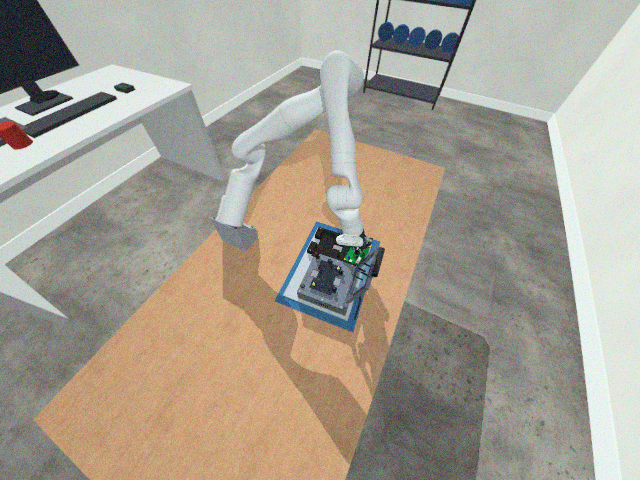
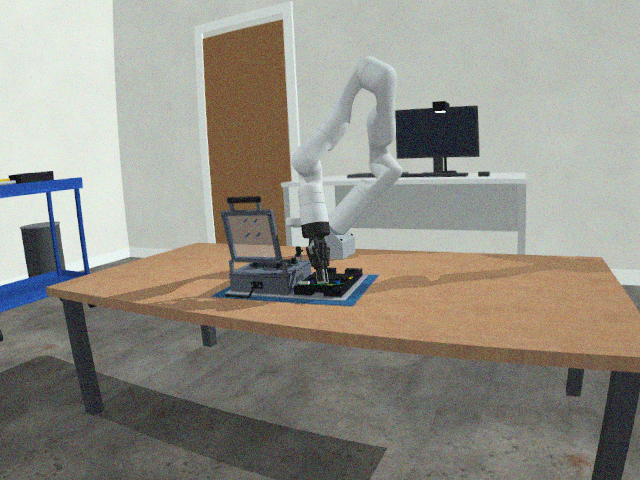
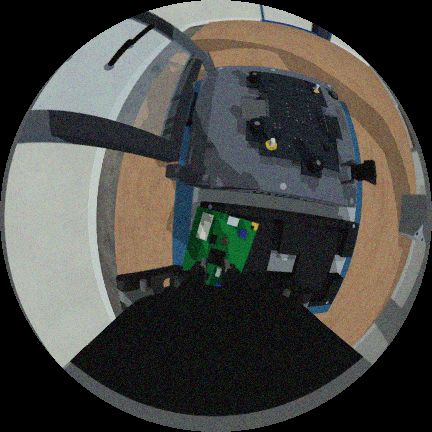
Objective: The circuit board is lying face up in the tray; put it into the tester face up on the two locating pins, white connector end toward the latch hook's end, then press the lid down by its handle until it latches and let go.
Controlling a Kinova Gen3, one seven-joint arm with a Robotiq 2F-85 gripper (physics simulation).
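Places are measured from the arm's base along level axes (x back, y right, z up), in metres.
Pixels of known places: gripper, fingertip midpoint: (image 1: 358,250) (image 2: 323,283) (image 3: 213,266); arm's base, origin of the base link: (image 1: 230,222) (image 2: 336,225).
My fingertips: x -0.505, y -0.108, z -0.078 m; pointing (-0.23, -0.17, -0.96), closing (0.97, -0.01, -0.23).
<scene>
For each thing: its middle in the pictures, then the offset to it from my fingertips. "spot": a spot on its surface instead. Level surfaces: height alone.
- green circuit board, body centre: (image 3: 214,260) (image 2: 320,282) (image 1: 357,251) dy +0.009, dx +0.001, dz +0.002 m
- black tray, surface spot: (image 3: 310,241) spot: dy +0.039, dx +0.117, dz -0.015 m
- handle, body centre: (image 2: 243,199) (image 1: 378,261) dy +0.180, dx -0.069, dz +0.234 m
- latch hook, body centre: (image 3: 368,173) dy +0.118, dx +0.142, dz +0.058 m
- blue mat, its level: dz -0.031 m
- wooden table, its level: dz -0.033 m
The green circuit board (image 1: 357,254) (image 3: 225,241) is face up over the left end of the black tray (image 1: 323,240) (image 2: 347,275) (image 3: 310,241), turned a little askew. Its white connector (image 3: 205,226) points toward the tester. My gripper (image 1: 355,247) (image 2: 320,274) (image 3: 213,266) reaches down into the tray and is shut on the board's near end. The grey tester (image 1: 311,287) (image 2: 258,281) (image 3: 225,160) stands just beyond the tray, with two locating pins (image 3: 273,142) (image 3: 317,86) bare. Its lid (image 2: 226,237) (image 3: 100,135) stands open, handle (image 2: 244,199) on top. The latch hook (image 3: 365,171) sticks out on the tester's right side.
Tester and tray sit on a blue mat (image 1: 288,295) (image 2: 357,294) (image 3: 179,201) on the wooden table (image 1: 180,361) (image 2: 465,310). A white desk (image 1: 118,118) with a monitor, a black shelf rack (image 1: 372,46) and a blue cart (image 2: 51,183) stand away from the table.
</scene>
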